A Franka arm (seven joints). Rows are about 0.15 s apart.
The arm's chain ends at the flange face. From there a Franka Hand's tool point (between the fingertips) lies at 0.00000 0.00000 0.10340 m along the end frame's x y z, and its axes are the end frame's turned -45 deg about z.
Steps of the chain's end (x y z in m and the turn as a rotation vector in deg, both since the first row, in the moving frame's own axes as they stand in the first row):
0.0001 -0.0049 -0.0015 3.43 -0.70 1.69
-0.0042 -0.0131 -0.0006 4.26 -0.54 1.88
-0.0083 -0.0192 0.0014 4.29 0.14 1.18
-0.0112 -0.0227 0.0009 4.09 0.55 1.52
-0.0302 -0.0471 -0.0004 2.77 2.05 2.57
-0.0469 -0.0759 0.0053 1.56 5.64 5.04
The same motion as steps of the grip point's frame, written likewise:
0.0071 -0.0086 -0.0017 2.92 1.93 1.69
0.0111 -0.0183 -0.0009 3.39 2.63 1.88
0.0134 -0.0247 0.0011 2.93 3.13 1.18
0.0141 -0.0284 0.0006 2.50 3.28 1.52
0.0181 -0.0554 -0.0006 0.51 3.41 2.57
0.0294 -0.0812 0.0048 -2.88 5.09 5.04

